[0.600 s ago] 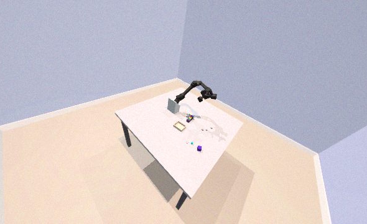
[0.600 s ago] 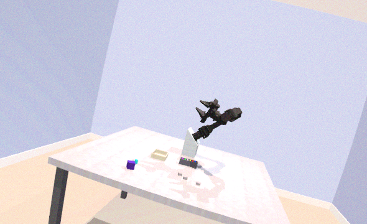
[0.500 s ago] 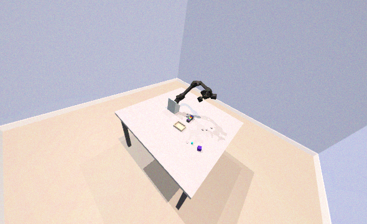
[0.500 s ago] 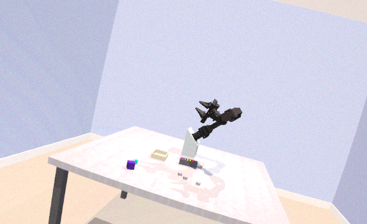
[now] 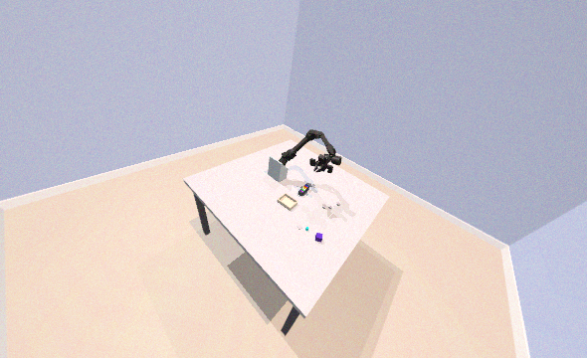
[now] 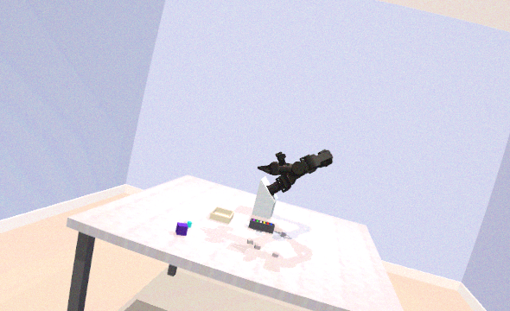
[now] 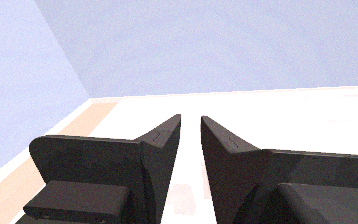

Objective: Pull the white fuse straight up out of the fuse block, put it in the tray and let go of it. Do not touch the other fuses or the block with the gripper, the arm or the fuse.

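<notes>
The shallow tan tray lies 80 mm behind my gripper tip, 130 mm to the right of it and 310 mm below it. The rest, counted from my gripper tip: purple cube 290 mm ahead, 190 mm to the right, 290 mm below; cyan piece 190 mm ahead, 200 mm to the right, 300 mm below.
</notes>
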